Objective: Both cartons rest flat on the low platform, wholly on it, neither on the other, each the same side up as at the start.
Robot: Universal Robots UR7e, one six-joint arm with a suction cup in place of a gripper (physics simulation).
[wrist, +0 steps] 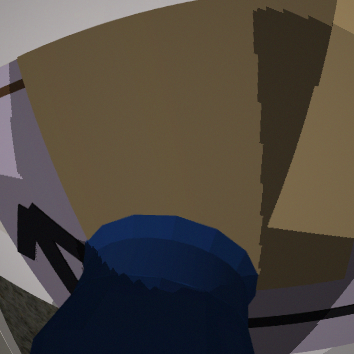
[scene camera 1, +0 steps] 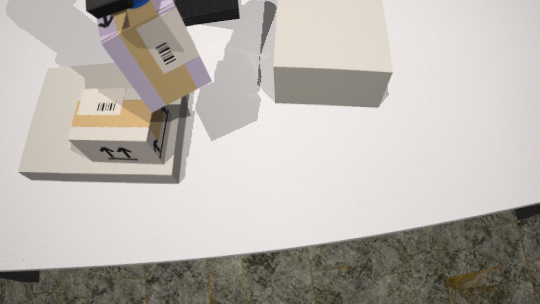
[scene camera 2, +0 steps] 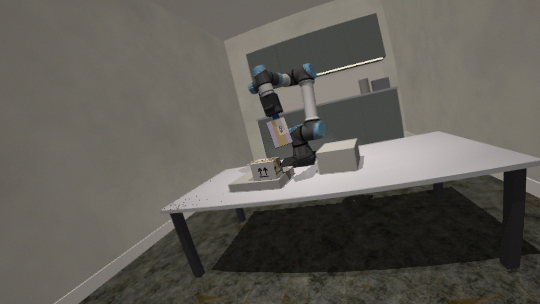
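Seen in the pictures: hand at its tool point: (wrist: 172, 236) (scene camera 1: 144, 7) (scene camera 2: 277, 122); arm's base at its link origin: (scene camera 2: 303, 155).
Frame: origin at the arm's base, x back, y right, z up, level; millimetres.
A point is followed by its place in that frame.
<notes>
The lilac carton (scene camera 1: 152, 62) {x -493, y 2, z 251 mm} (scene camera 2: 279, 133) {x -493, y -6, z 238 mm} (wrist: 150, 130), with tan tape and a barcode label, hangs tilted from my suction cup (scene camera 1: 141, 3) (scene camera 2: 275, 116) (wrist: 172, 265). The cup is shut on it near one end. The carton is in the air above the low platform (scene camera 1: 42, 120) {x -403, y 318, z 15 mm} (scene camera 2: 250, 186) {x -526, y 211, z -6 mm}; scene camera 2 shows a gap below it. The white carton (scene camera 1: 110, 121) {x -483, y 116, z 110 mm} (scene camera 2: 266, 170) {x -519, y 100, z 67 mm}, with orange tape and arrows pointing up on its side, rests flat on the platform, toward the front. In scene camera 1 the lilac carton's lower corner hides part of the white carton's back right corner.
A large beige block (scene camera 1: 332, 40) {x -356, y -255, z 87 mm} (scene camera 2: 338, 159) {x -418, y -260, z 38 mm} stands on the white table (scene camera 1: 350, 160) {x -533, y -270, z -33 mm} (scene camera 2: 410, 157) {x -350, y -624, z -33 mm} to the right of the platform. The arm's black base (scene camera 1: 212, 11) {x -169, y -36, z -1 mm} (scene camera 2: 301, 156) {x -75, y -1, z 14 mm} is behind, between platform and block. The table's front edge runs in front of the platform.
</notes>
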